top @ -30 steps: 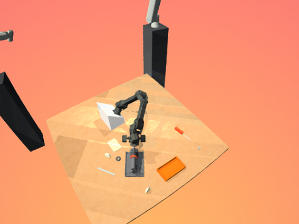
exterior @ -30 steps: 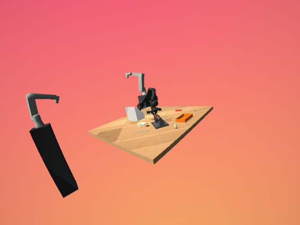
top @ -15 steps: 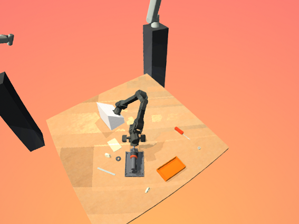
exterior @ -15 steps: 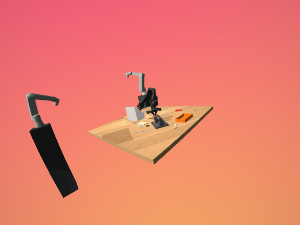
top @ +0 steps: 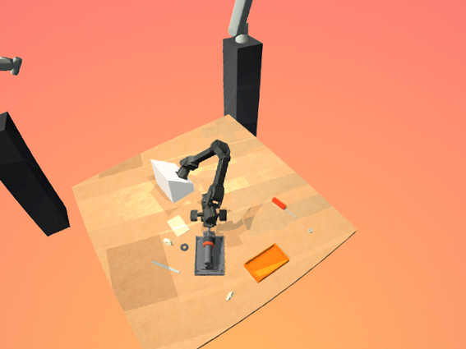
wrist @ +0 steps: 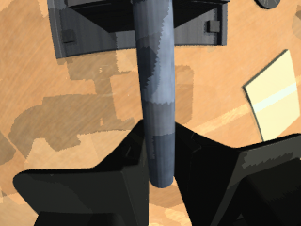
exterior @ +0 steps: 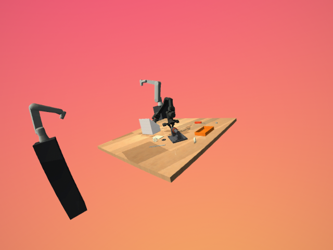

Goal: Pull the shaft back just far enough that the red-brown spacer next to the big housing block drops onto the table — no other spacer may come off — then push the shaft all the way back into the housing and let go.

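The blue-grey shaft is 6 cm ahead of my gripper tip, 3 cm to the right of it and 3 cm above it. The rest, counted from my gripper tip: red-brown spacer: 13 cm ahead, 7 cm to the right, 3 cm above; grey support: 15 cm ahead, 8 cm to the right; pale card: 10 cm behind, 15 cm to the right, 4 cm below.
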